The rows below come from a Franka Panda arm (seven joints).
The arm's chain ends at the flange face. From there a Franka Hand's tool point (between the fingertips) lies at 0.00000 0.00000 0.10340 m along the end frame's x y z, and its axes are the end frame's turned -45 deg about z.
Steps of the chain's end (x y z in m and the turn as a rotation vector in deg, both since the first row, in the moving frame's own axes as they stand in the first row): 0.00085 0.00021 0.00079 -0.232 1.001 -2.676; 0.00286 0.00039 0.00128 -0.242 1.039 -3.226; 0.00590 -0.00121 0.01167 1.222 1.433 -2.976; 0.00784 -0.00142 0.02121 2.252 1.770 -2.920; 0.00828 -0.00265 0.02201 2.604 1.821 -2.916; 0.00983 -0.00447 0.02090 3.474 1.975 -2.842; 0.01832 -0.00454 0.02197 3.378 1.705 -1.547
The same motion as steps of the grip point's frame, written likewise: 0.00147 0.00230 0.00077 -0.872 0.544 -2.676; 0.00281 0.00390 0.00126 -0.906 0.564 -3.226; 0.00842 0.00350 0.01161 -0.149 1.877 -2.976; 0.01166 0.00379 0.02108 0.341 2.844 -2.920; 0.01334 0.00284 0.02185 0.554 3.129 -2.916; 0.01701 0.00171 0.02065 1.060 3.853 -2.842; 0.02262 0.00752 0.02174 1.183 3.594 -1.547
